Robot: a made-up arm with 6 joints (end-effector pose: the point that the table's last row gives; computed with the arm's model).
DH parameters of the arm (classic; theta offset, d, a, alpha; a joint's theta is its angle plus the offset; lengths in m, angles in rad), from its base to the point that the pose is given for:
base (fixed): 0 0.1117 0 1.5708
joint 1: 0 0.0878 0.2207 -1.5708
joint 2: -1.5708 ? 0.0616 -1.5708
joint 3: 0 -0.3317 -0.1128 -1.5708
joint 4: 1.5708 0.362 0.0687 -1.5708
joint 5: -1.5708 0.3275 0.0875 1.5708
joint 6: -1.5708 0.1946 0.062 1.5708
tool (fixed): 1.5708 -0.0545 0 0
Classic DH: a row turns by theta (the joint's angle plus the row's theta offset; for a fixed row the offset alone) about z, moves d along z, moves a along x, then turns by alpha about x.
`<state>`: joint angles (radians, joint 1 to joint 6).
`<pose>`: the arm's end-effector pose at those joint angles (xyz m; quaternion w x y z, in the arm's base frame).
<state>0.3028 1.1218 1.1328 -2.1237 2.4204 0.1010</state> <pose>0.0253 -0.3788 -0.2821 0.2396 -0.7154 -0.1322 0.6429</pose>
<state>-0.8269 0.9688 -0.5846 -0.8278 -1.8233 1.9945</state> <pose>-0.4035 -0.5029 0.1263 0.2725 -0.7883 -0.2229 -0.5046</pose>
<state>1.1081 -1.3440 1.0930 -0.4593 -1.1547 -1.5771</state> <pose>-0.0778 0.3881 0.5979 0.1941 0.2499 -0.3501 -0.8817</pose>
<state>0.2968 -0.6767 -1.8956 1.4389 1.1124 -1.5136</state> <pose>-0.2375 -0.5395 0.1145 0.1100 -0.4409 0.4822 -0.7490</pose>
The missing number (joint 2, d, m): 0.0452
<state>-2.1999 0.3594 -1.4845 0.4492 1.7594 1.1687</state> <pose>-0.4502 -0.7358 0.4198 0.2979 -0.5387 0.7087 -0.3447</pose>
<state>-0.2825 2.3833 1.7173 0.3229 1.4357 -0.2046</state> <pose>0.3538 -0.6935 0.5645 0.3555 0.1328 -0.6765 -0.6312</pose>
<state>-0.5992 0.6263 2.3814 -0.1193 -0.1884 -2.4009</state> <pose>0.4370 -0.3700 0.5435 0.9274 0.0482 0.3132 0.1986</pose>
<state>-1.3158 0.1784 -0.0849 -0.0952 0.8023 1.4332</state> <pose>-0.6475 0.1978 0.2016 0.3709 0.3145 0.7437 -0.4588</pose>
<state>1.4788 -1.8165 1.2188 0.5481 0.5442 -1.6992</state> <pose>-0.1009 -0.1012 0.8507 0.7490 0.4927 -0.2834 -0.3403</pose>
